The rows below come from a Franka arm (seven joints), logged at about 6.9 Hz.
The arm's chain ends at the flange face. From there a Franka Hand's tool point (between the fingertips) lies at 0.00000 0.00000 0.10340 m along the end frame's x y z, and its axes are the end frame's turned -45 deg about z.
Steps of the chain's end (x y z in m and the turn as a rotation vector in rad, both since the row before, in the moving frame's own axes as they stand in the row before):
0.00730 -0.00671 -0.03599 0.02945 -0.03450 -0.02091
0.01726 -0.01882 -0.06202 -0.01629 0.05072 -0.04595
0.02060 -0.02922 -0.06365 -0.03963 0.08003 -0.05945
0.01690 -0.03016 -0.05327 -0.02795 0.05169 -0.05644
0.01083 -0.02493 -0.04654 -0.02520 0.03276 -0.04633
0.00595 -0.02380 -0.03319 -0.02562 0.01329 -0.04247
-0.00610 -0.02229 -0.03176 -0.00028 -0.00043 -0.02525
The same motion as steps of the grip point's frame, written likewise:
0.00949 -0.00425 -0.03610 0.04522 -0.00357 -0.02091
0.02814 0.00373 -0.06217 -0.04738 0.02435 -0.04595
0.03844 0.00255 -0.06406 -0.08461 0.02857 -0.05945
0.03517 -0.00361 -0.05345 -0.05631 0.01679 -0.05644
0.02594 -0.00575 -0.04663 -0.04098 0.00535 -0.04633
0.02020 -0.00976 -0.03323 -0.02751 -0.00872 -0.04247
0.01140 -0.02009 -0.03176 0.00011 -0.00050 -0.02525

